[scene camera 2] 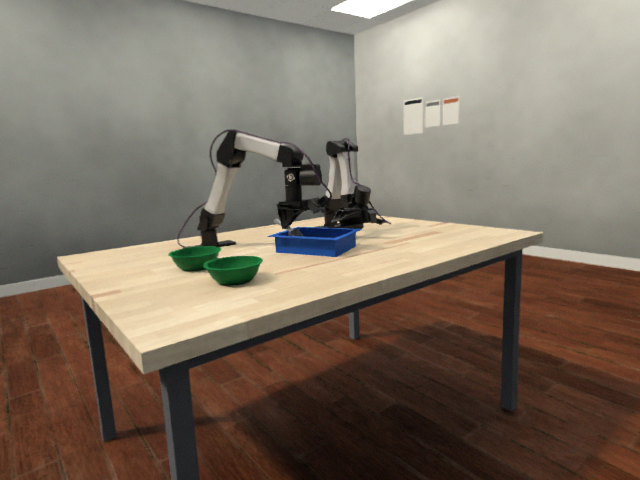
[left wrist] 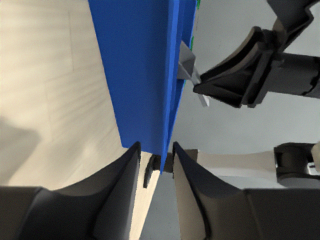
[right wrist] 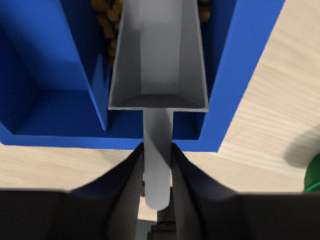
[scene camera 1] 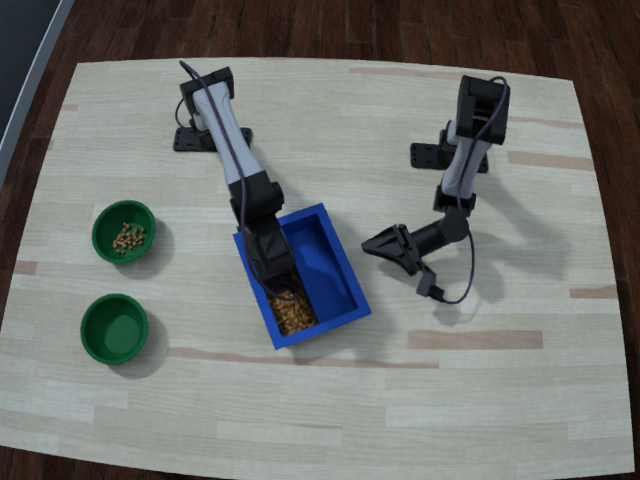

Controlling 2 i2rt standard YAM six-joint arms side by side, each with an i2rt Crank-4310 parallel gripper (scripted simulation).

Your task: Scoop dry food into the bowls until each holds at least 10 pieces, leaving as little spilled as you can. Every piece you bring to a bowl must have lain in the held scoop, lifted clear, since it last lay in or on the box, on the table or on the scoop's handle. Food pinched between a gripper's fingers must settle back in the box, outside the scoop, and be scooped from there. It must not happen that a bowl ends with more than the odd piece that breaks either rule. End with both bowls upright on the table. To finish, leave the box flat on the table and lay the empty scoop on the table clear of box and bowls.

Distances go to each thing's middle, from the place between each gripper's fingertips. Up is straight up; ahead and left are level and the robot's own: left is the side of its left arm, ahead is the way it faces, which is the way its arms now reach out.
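From my right hand (scene camera 2: pixel 285 228): grey scoop (right wrist: pixel 159 68) 30 mm below, 30 mm ahead, 20 mm to the left; blue box (scene camera 1: pixel 322 266) 50 mm below, 60 mm ahead, 90 mm to the left.
My left hand (scene camera 1: pixel 362 248): 20 mm above the blue box, 70 mm short of it, 130 mm to the left of it. Grey scoop, from my left hand: 10 mm below, 40 mm ahead, 210 mm to the right.
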